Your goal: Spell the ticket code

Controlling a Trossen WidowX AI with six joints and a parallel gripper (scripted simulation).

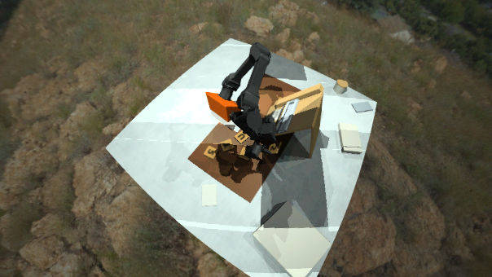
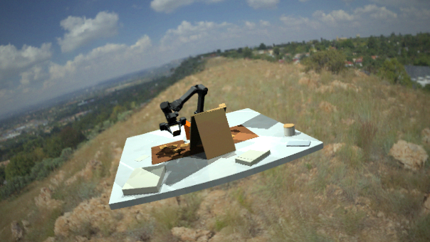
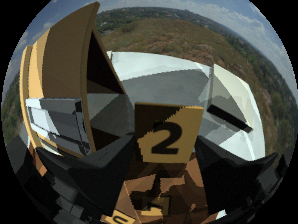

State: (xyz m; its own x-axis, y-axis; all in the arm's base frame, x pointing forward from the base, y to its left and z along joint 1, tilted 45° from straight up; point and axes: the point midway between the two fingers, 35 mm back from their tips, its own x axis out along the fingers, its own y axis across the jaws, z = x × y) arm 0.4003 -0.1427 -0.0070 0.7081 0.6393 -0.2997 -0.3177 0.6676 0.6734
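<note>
Now: gripper tip 13 cm past the ticket, 20 cm to the right of it and 9 cm above it. The rest, counted from my gripper tip: cream block 26 cm ahead, 43 cm to the left, 15 cm below; brown mat 22 cm behind, 13 cm to the left, 16 cm below; pale card 9 cm behind, 32 cm to the right, 16 cm below.
</note>
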